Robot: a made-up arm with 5 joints.
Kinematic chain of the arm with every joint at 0, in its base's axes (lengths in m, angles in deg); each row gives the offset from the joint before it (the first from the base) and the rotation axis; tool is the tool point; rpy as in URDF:
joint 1: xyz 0.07 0 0.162 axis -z
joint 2: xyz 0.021 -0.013 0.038 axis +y
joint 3: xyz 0.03 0 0.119 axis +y
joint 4: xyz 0.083 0 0.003 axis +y
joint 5: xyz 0.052 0.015 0 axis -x
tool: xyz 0 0 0 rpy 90 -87.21 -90
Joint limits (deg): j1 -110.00..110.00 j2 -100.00..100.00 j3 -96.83..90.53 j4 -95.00..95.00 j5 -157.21..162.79
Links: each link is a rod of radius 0.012 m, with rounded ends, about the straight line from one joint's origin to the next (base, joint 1, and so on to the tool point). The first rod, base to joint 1, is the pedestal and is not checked.
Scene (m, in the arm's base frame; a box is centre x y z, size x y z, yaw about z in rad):
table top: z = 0
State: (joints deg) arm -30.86 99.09 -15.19 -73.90 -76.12
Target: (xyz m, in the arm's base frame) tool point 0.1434 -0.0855 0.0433
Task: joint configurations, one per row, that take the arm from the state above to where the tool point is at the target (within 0.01 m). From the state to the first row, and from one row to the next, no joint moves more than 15 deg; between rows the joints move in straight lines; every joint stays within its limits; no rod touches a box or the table.
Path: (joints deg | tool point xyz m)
1: -17.32 99.23 -7.56 -74.50 -76.12 | 0.2450 0.0567 0.0529
2: -3.78 99.37 0.06 -75.09 -76.12 | 0.2398 0.0132 0.0472
3: 9.76 99.52 7.69 -75.69 -76.12 | 0.2241 -0.0245 0.0434
4: 23.29 99.66 15.31 -76.29 -76.12 | 0.2008 -0.0541 0.0415
5: 36.83 99.80 22.94 -76.88 -76.12 | 0.1729 -0.0745 0.0414
6: 50.37 99.94 30.57 -77.48 -76.12 | 0.1434 -0.0855 0.0433

